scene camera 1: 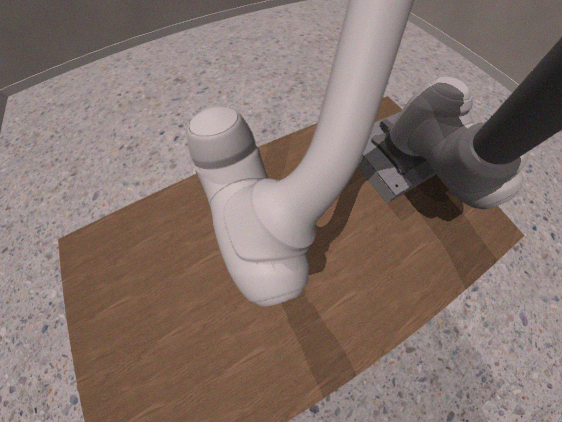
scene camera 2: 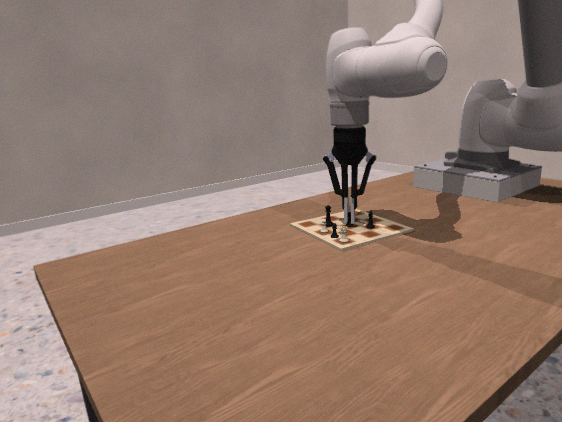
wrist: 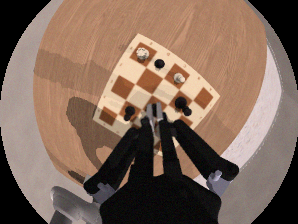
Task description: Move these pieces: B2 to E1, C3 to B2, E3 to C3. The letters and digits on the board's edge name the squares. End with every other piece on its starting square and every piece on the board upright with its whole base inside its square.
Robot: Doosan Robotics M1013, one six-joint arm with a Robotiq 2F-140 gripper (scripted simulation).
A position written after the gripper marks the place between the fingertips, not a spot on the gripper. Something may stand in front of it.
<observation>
In view: the gripper [scene camera 2: 349,221] and a small chessboard [scene camera 2: 358,234].
The small chessboard is seen too in the wrist view [wrist: 134,82]. The gripper shows as well in the wrist view [wrist: 155,109].
</observation>
